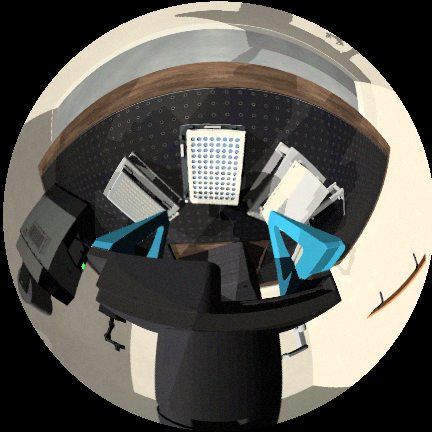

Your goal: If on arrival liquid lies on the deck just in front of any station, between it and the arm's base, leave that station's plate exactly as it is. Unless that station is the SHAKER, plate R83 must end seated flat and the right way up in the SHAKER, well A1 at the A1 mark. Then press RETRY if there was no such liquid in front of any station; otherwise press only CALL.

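Places are measured from the arm's base along level axes (x left, y back, z up), in millimetres.
Pixels of known places: gripper, fingertip midpoint: (218, 215).
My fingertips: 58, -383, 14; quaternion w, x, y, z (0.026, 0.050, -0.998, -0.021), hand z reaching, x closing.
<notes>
Behind a point stands the place of what it marks, as x, y, z.
My gripper (218, 215) {58, -383, 14} is open and empty, its two blue fingers above the near part of the deck. A white plate (215, 167) {57, -389, -96} with blue wells lies on the dark-framed central station (184, 165) {107, -384, -113}. A plate (134, 196) {213, -321, -113} with pale yellow wells sits in the grey left station (150, 176) {192, -342, -163}, turned at an angle. The right station (282, 152) {-71, -424, -143} is light grey with a cream and white top. Dark patches lie on the deck in front of the central station; I cannot tell shadow from liquid. Labels, the A1 marks and the RETRY and CALL buttons are not readable.
The black perforated deck (215, 107) {65, -490, -168} has a wooden rim (215, 75) {73, -569, -181}. A dark boxy device (52, 235) {485, -284, 8} with a green light stands at the left. A small grey-framed piece (339, 192) {-285, -375, -127} stands beyond the right station. A dark block (235, 265) {-21, -128, -93} is below the fingers.
</notes>
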